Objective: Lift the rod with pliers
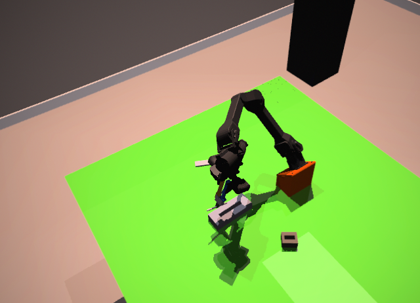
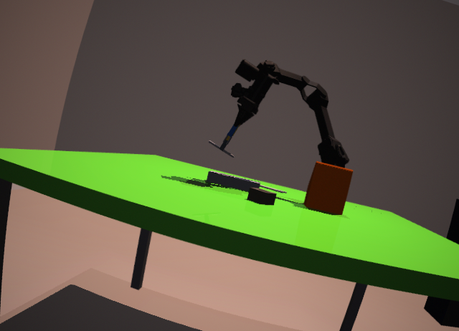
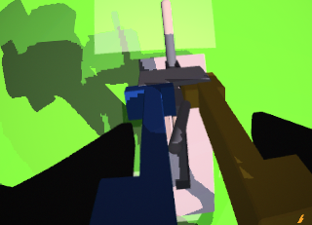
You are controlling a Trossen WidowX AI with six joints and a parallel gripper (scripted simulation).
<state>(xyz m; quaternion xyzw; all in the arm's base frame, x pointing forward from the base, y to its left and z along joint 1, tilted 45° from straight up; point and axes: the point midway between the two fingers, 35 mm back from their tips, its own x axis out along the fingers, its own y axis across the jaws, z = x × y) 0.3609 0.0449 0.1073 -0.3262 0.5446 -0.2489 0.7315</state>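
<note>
Now: the light grey rod 30 mm ahead of my gripper tip and 90 mm below it. Also, from my gripper tip: grey channel block (40 mm behind, 190 mm below); then small dark holster (140 mm behind, 240 mm to the left, 190 mm below).
</note>
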